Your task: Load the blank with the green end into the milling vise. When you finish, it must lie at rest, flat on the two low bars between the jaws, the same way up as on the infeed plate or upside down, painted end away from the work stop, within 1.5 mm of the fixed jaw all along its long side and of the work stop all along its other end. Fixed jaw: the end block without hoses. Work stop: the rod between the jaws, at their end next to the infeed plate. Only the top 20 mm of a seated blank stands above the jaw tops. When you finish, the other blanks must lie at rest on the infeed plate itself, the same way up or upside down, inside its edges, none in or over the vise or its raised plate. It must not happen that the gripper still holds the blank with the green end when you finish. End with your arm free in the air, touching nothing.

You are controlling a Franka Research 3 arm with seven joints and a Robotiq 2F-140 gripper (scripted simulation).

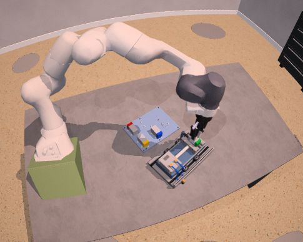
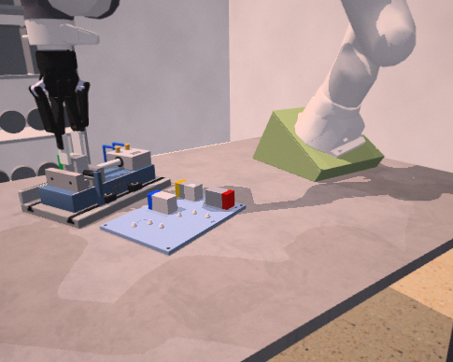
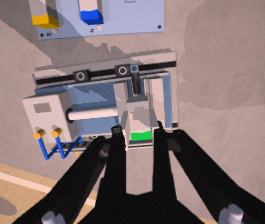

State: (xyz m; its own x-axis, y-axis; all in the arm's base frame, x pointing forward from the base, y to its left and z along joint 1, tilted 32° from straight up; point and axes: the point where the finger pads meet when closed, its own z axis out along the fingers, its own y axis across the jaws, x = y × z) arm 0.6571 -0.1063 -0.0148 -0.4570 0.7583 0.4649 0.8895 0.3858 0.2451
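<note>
Right now the green-ended blank is 40 mm below my hand. The rest, counted from my hand: blue-ended blank (150 mm behind, 140 mm to the left, 120 mm below); fixed jaw (70 mm below, 20 mm to the left, 20 mm ahead); black work stop rod (50 mm to the left, 50 mm below, 20 mm behind).
</note>
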